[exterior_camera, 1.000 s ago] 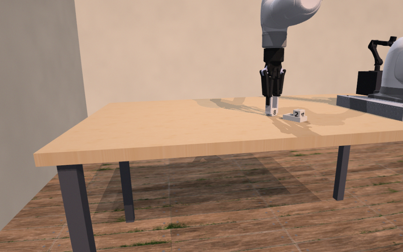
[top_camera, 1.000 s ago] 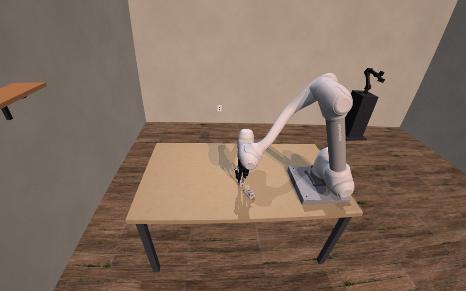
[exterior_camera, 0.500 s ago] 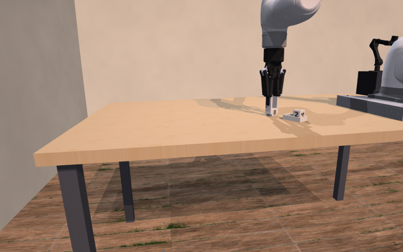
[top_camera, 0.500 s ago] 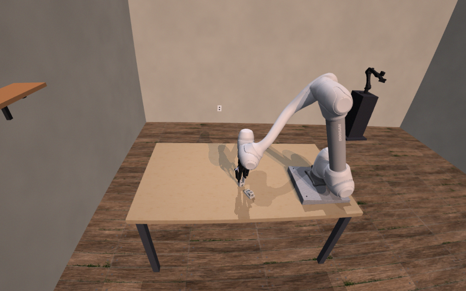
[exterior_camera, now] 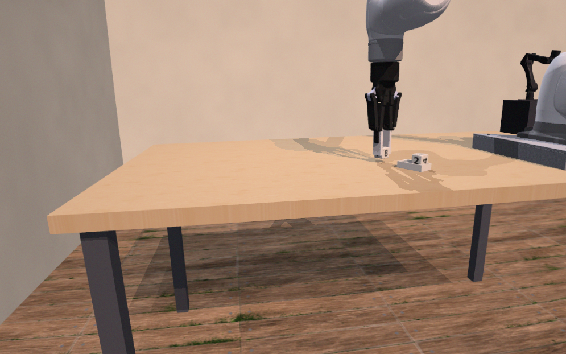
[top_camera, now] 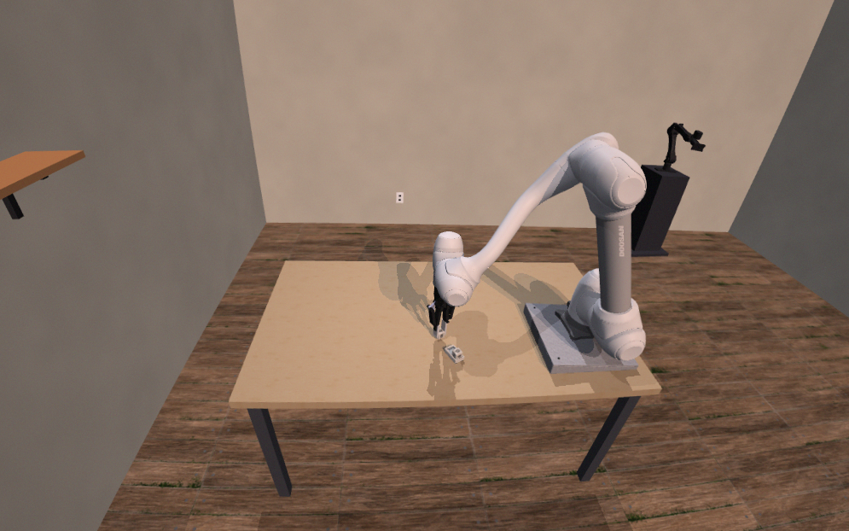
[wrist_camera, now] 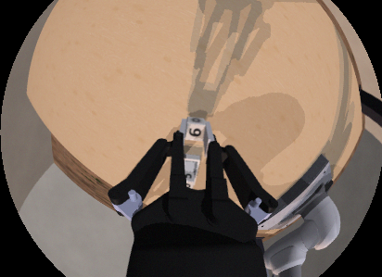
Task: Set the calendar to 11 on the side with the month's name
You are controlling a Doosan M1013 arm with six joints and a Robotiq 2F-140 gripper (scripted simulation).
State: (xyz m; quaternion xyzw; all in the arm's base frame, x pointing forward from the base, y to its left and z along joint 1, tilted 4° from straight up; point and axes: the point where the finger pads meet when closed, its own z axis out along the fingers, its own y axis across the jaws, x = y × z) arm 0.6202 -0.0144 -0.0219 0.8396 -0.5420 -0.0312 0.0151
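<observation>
Right now the white tray is 4 cm behind my hand, 10 cm to the left of it and 5 cm below it.
</observation>
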